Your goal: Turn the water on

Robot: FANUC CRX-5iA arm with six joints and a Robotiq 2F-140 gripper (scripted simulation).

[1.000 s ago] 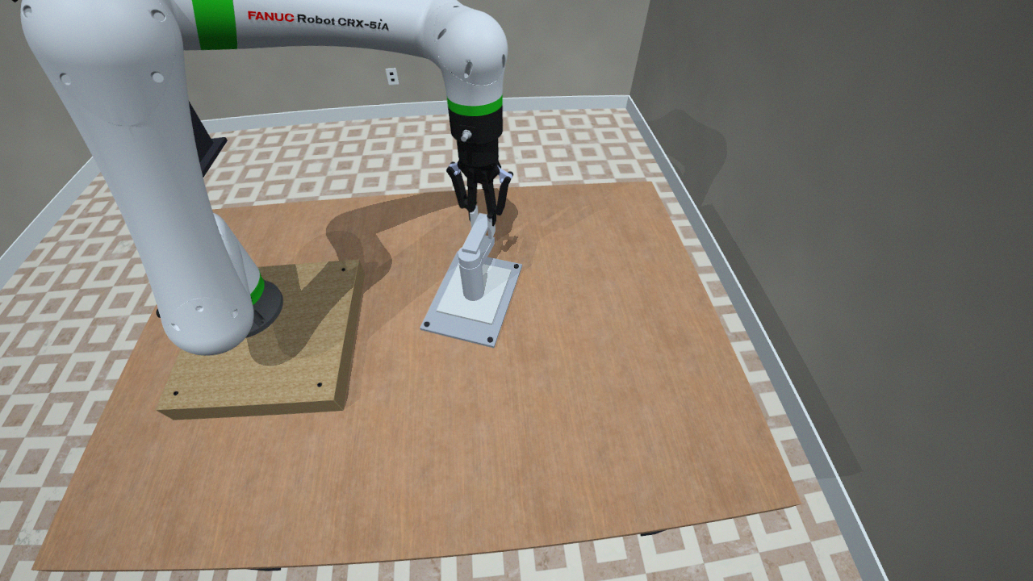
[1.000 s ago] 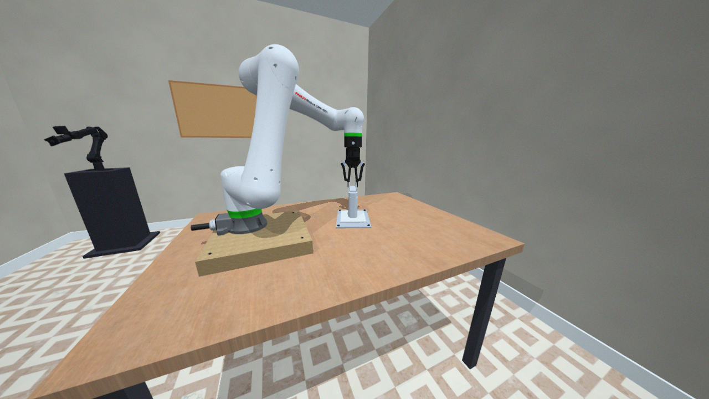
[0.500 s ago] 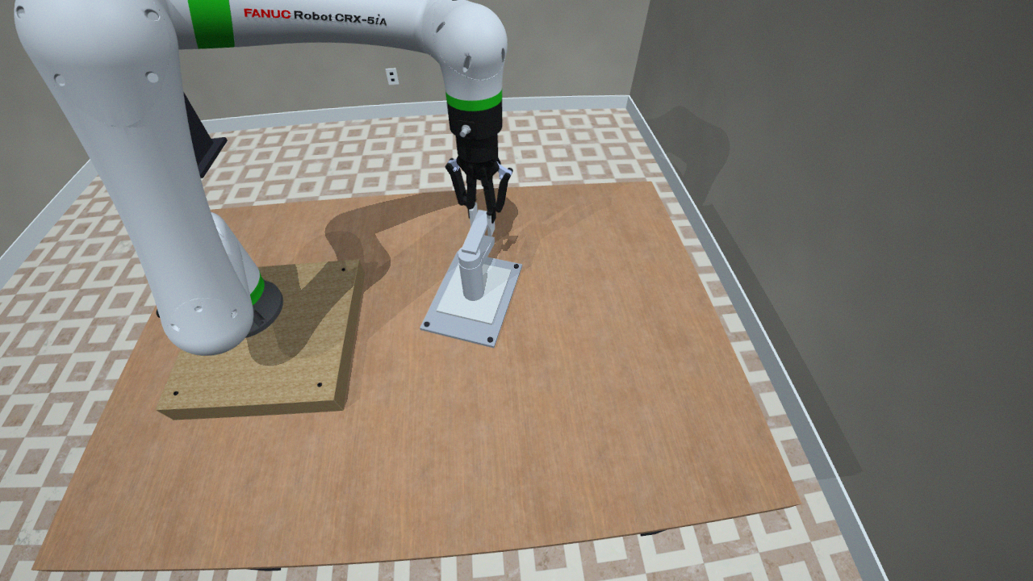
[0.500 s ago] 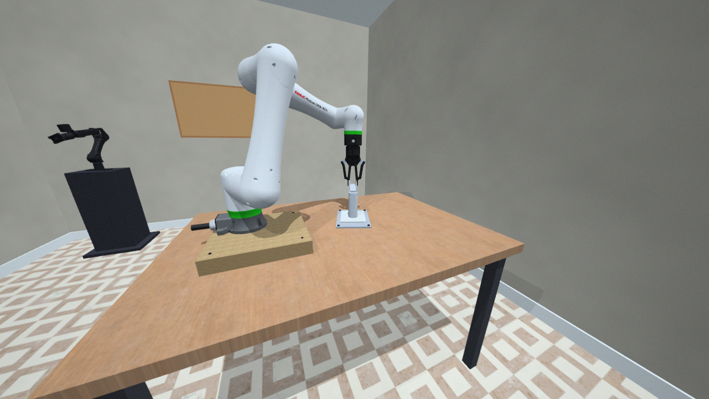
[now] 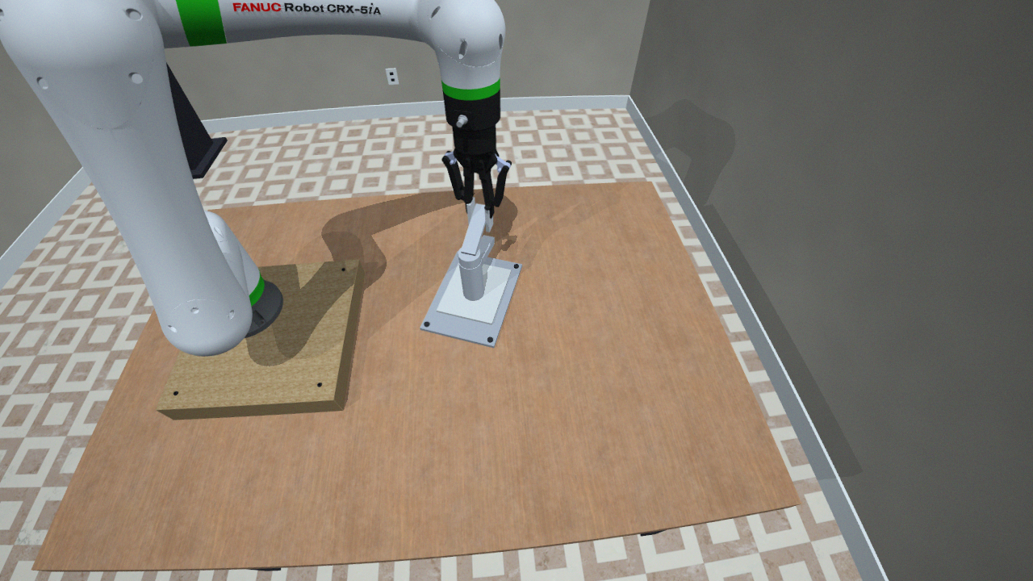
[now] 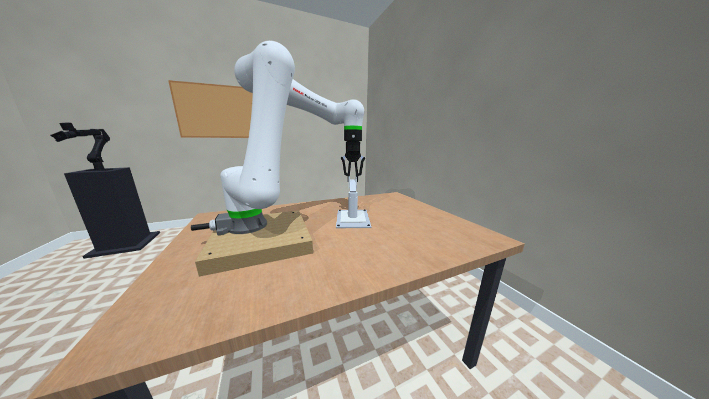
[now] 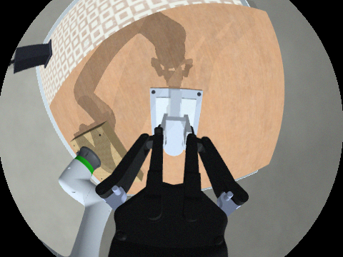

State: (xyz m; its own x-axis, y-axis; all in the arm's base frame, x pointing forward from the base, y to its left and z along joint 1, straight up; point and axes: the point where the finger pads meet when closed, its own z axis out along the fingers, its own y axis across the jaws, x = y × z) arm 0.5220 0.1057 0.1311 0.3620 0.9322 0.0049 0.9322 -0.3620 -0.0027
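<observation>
The lever lies 3 cm to the right of my hand, 1 cm below it and 1 cm behind it. From my hand the other things lie so: tap 8 cm below, 5 cm to the right, 2 cm behind.
</observation>
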